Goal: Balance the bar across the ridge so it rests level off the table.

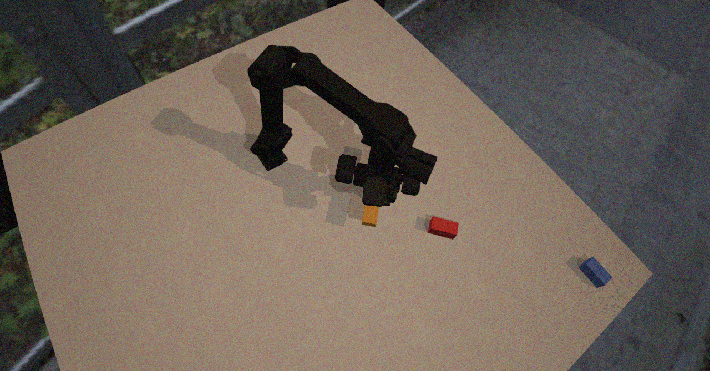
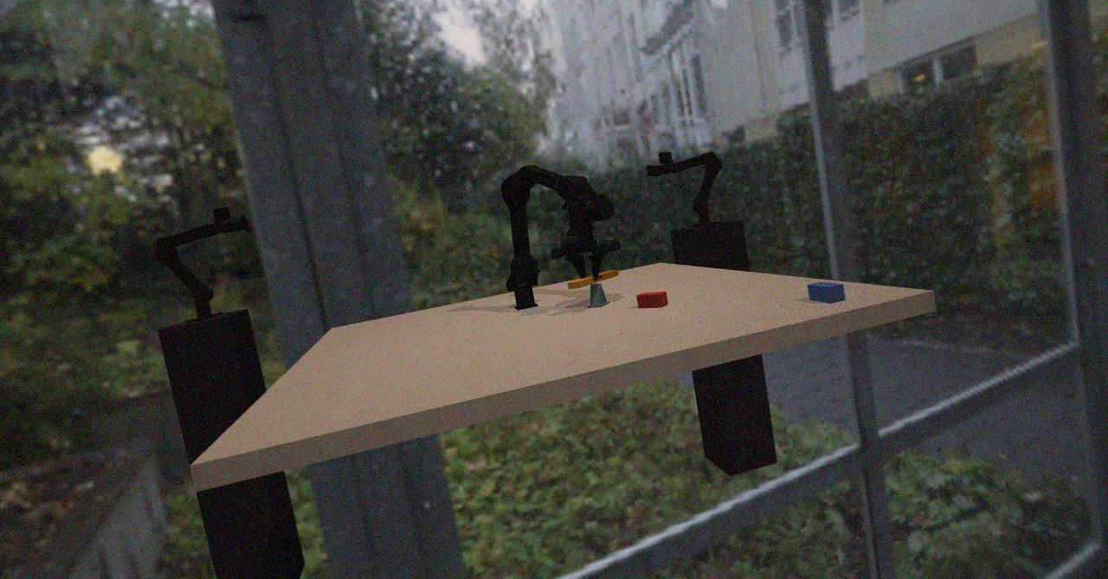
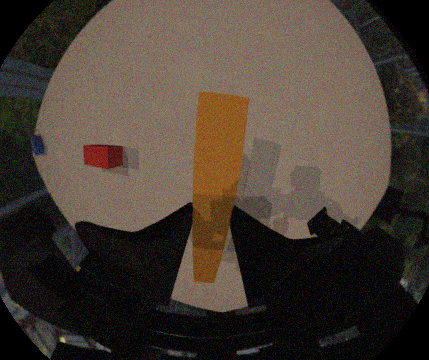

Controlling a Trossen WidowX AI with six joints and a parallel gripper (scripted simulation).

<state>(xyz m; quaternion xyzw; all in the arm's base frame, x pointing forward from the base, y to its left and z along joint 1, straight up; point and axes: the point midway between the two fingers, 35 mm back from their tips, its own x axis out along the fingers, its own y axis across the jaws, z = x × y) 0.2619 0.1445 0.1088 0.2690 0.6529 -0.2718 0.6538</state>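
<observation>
The orange bar lies 20 mm behind my gripper tip and 20 mm to the left of it. Round my gripper tip: blue block (480 mm ahead, 360 mm to the left, 60 mm below); then red block (160 mm ahead, 110 mm to the left, 60 mm below).
</observation>
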